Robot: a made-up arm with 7 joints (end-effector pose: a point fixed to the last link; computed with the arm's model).
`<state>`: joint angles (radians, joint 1 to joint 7).
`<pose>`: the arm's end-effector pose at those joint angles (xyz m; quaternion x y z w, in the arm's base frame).
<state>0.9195 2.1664 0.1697 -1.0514 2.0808 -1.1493 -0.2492</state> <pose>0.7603 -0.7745 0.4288 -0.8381 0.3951 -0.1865 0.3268</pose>
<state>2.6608 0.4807 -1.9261 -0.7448 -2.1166 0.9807 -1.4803</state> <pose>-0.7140 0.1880 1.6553 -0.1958 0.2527 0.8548 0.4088</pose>
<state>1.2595 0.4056 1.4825 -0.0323 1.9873 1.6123 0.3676</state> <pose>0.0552 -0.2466 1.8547 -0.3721 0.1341 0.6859 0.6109</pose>
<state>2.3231 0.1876 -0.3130 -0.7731 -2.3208 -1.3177 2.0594</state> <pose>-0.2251 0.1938 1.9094 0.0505 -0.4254 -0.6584 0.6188</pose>
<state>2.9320 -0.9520 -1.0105 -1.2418 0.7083 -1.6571 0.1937</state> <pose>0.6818 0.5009 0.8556 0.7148 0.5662 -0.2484 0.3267</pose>
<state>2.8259 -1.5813 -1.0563 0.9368 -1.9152 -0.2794 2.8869</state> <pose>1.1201 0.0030 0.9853 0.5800 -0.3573 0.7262 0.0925</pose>
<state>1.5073 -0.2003 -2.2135 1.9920 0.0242 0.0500 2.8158</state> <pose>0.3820 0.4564 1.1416 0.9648 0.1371 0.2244 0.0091</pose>
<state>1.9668 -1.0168 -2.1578 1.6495 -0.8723 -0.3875 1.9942</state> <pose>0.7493 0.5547 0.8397 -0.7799 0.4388 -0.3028 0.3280</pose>
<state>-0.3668 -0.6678 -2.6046 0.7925 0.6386 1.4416 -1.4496</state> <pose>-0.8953 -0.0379 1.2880 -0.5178 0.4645 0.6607 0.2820</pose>
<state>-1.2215 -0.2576 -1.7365 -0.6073 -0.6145 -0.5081 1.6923</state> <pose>0.3268 -0.3133 1.8862 0.5257 -0.0429 0.6880 0.4984</pose>
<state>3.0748 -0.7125 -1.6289 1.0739 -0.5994 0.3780 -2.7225</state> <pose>0.6866 -0.4382 1.4333 0.6753 -0.4501 0.2344 0.5353</pose>
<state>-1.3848 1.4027 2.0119 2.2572 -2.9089 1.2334 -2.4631</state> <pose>0.6054 0.4637 1.0287 -0.8055 0.1566 -0.4499 0.3524</pose>
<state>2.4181 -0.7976 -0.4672 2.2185 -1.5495 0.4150 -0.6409</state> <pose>0.1155 -0.1626 1.3307 0.5834 -0.3541 -0.1093 0.7227</pose>
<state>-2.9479 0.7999 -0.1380 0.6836 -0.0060 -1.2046 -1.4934</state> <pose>-0.9859 0.2490 1.4970 -0.2482 -0.1804 -0.7194 0.6231</pose>
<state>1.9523 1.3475 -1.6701 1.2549 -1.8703 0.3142 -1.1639</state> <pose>0.1183 -1.0551 1.0310 -0.4965 0.4961 -0.6229 0.3454</pose>
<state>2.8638 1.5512 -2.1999 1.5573 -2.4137 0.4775 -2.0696</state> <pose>-0.6940 -0.6121 1.1537 -0.0027 0.1055 -0.6894 0.7167</pose>
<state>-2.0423 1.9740 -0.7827 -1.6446 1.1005 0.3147 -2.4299</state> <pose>0.0674 0.9524 0.8194 0.6194 0.1973 0.7531 0.1015</pose>
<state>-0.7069 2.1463 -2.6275 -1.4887 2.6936 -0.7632 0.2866</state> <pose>0.5980 0.1262 -0.1178 -0.4782 0.7847 -0.0014 0.3946</pose>
